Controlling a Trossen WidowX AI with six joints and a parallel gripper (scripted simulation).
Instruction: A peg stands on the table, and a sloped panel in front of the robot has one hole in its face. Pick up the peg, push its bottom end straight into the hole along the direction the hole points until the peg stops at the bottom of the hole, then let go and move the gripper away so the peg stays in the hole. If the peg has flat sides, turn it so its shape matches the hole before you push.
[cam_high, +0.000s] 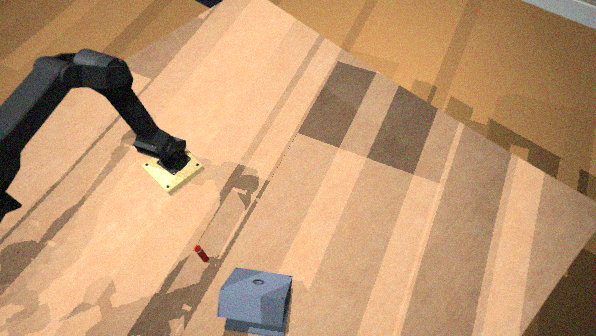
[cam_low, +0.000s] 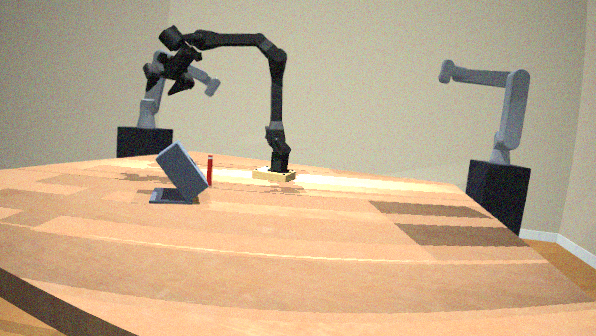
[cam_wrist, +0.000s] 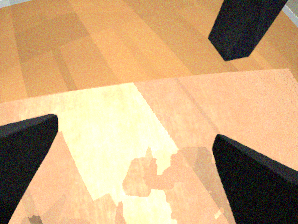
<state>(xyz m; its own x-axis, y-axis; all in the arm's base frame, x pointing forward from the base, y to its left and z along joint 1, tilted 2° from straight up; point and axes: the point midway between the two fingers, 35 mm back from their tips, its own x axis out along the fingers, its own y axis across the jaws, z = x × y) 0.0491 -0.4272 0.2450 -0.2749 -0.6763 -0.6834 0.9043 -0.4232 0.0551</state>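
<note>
The peg lies 200 mm ahead of my gripper tip, 300 mm to the left of it and 200 mm below it. From my gripper tip the other things lie so: sloped panel (370 mm ahead, 300 mm to the left, 190 mm below); then panel foot (380 mm ahead, 280 mm to the left, 250 mm below).
</note>
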